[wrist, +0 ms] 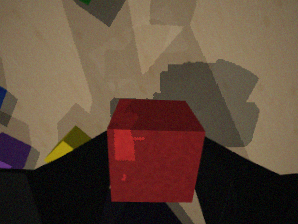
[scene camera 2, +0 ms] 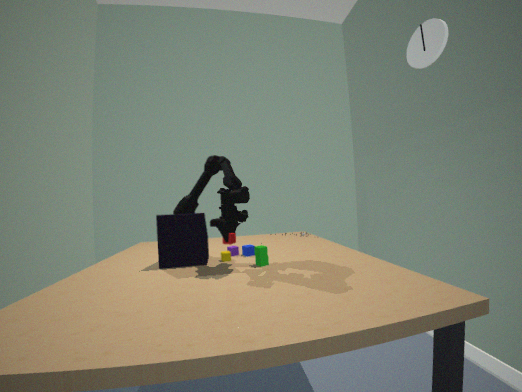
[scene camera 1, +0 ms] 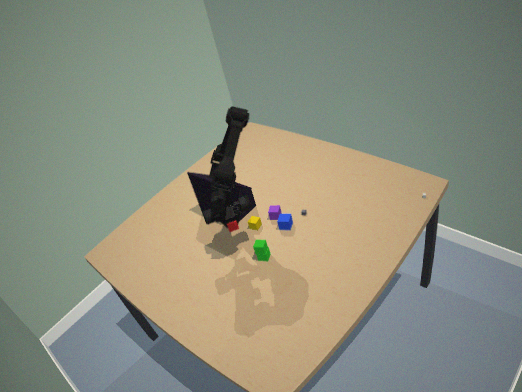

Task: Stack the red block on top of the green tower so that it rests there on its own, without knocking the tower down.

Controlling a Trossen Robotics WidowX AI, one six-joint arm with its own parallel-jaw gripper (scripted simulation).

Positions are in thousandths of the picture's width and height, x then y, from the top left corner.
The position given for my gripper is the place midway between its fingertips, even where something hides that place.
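I can find my own gripper in the wrist view (508, 605). The gripper is there in scene camera 2 (440, 616) too, and as for scene camera 1, I see the same gripper in scene camera 1 (445, 575).
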